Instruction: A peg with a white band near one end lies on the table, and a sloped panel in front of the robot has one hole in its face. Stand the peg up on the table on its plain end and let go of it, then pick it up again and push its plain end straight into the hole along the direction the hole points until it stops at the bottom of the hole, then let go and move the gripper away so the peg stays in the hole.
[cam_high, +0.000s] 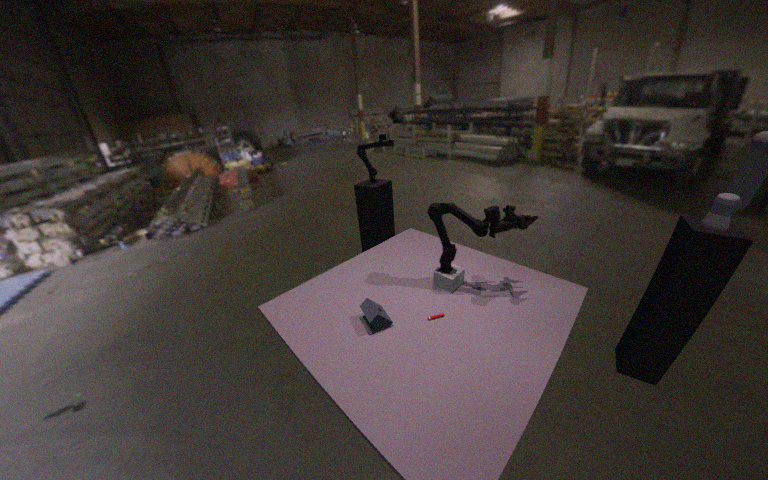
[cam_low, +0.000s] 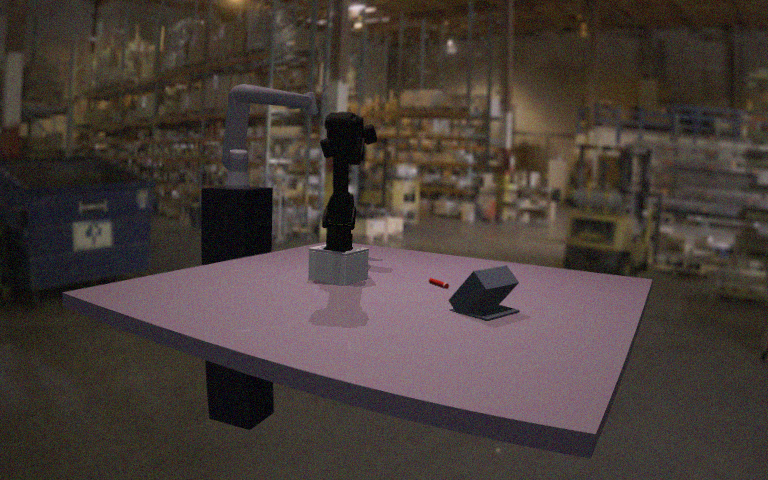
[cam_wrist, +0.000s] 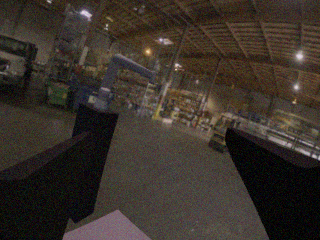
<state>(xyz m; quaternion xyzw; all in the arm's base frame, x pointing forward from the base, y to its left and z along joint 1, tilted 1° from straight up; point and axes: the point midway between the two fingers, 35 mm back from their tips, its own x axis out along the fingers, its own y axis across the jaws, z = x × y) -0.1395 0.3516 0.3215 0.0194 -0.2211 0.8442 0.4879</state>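
Right now my gripper tip is 44 cm short of the red peg, 42 cm above it and 31 cm to the left of it. From my gripper tip the other things lie so: sloped panel (60 cm ahead, 53 cm to the right, 38 cm below).
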